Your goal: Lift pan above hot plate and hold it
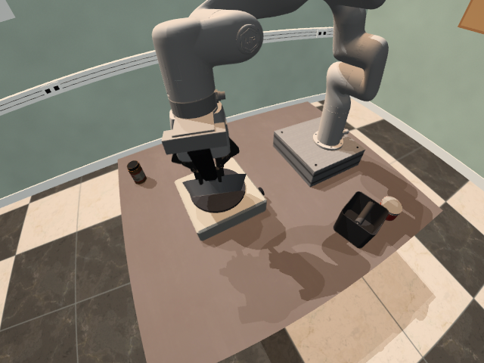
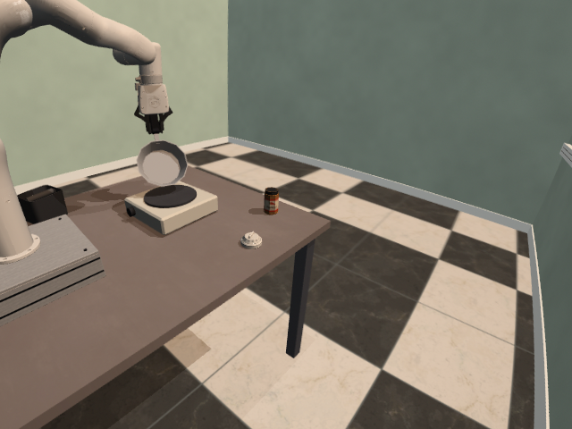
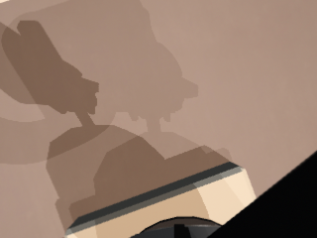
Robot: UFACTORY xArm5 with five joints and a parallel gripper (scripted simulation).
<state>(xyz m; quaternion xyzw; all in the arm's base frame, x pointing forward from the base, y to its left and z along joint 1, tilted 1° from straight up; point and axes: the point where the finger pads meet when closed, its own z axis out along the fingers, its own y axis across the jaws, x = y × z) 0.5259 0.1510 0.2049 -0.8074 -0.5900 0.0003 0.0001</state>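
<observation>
The pan is 1 cm behind my hand, 3 cm to the right of it and 7 cm below it. From my hand the other things lie so: cream hot plate 6 cm behind, 13 cm to the right, 25 cm below; then white round thing 2 cm ahead, 47 cm to the right, 27 cm below.
</observation>
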